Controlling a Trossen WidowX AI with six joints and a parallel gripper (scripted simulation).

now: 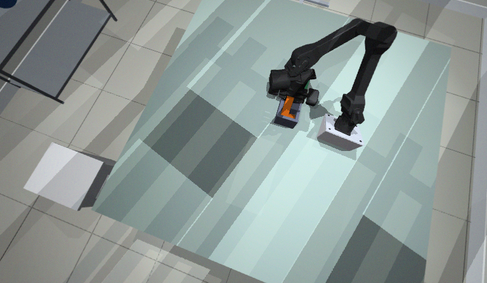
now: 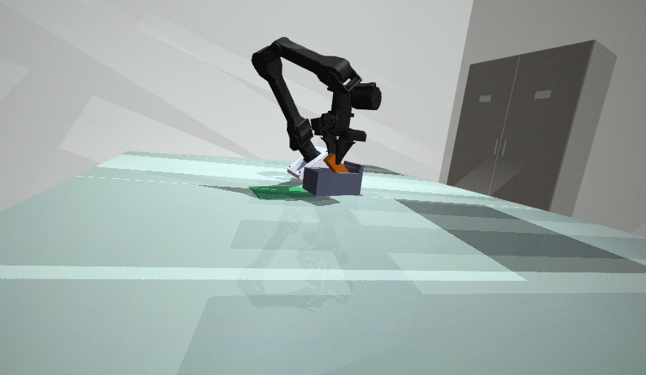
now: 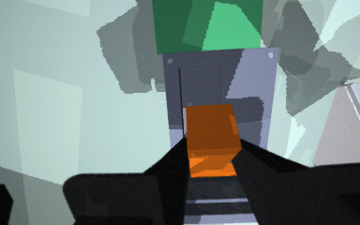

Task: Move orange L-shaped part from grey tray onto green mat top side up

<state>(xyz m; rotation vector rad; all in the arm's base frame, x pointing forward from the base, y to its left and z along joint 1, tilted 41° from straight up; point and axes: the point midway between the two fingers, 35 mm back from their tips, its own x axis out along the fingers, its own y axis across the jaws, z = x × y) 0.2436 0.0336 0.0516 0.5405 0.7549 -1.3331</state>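
Now: the green mat 1 cm ahead of my gripper tip, 15 cm to the right of it and 10 cm below it. Also, from my gripper tip: orange L-shaped part 2 cm behind, 3 cm to the left, 3 cm below.
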